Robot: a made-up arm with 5 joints.
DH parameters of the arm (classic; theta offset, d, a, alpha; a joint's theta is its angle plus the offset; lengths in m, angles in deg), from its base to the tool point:
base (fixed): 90 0.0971 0.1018 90
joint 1: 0 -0.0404 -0.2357 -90
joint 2: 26.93 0 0.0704 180
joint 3: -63.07 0.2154 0.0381 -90
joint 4: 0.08 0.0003 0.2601 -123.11
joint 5: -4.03 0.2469 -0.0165 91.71
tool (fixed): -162.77 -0.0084 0 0
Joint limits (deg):
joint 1: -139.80..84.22
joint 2: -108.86..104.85
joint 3: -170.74..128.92
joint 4: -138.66..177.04
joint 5: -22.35..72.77
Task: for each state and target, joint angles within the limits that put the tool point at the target. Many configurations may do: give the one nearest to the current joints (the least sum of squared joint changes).
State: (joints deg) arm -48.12 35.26 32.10 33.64 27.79
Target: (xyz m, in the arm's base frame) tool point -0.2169 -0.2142 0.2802
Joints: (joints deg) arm -16.05 36.41 29.62 32.51 27.32
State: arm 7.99 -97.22 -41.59 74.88 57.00
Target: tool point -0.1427 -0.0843 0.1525
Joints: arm 13.34 -96.83 -34.88 34.71 55.37
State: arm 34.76 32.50 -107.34 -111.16 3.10
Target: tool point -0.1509 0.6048 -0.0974
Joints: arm 79.51 63.59 -133.15 -136.42 1.11
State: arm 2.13 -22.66 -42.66 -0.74 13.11
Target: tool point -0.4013 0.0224 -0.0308
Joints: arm 11.34 -25.63 6.77 -20.60 11.27
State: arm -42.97 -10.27 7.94 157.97 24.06
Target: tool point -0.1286 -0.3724 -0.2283
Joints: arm -10.78 -23.88 52.84 177.04 21.68
